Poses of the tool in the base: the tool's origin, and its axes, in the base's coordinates. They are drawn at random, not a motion.
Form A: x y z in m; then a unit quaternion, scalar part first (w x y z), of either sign.
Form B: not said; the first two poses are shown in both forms.
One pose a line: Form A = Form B
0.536 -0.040 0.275 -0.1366 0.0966 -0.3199 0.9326 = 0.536 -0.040 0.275 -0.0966 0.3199 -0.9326 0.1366
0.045 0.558 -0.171 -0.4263 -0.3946 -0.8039 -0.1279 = 0.045 0.558 -0.171 0.3946 0.8039 0.1279 0.4263
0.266 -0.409 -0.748 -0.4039 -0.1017 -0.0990 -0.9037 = 0.266 -0.409 -0.748 0.1017 0.0990 0.9037 0.4039
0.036 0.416 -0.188 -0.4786 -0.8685 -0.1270 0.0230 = 0.036 0.416 -0.188 0.8685 0.1270 -0.0230 0.4786
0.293 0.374 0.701 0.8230 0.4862 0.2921 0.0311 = 0.293 0.374 0.701 0.4862 0.2921 0.0311 0.8230
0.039 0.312 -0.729 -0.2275 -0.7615 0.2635 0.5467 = 0.039 0.312 -0.729 0.7615 -0.2635 -0.5467 0.2275
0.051 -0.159 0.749 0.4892 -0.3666 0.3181 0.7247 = 0.051 -0.159 0.749 -0.3666 0.3181 0.7247 0.4892
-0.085 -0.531 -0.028 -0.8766 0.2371 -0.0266 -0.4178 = -0.085 -0.531 -0.028 -0.2371 0.0266 0.4178 0.8766
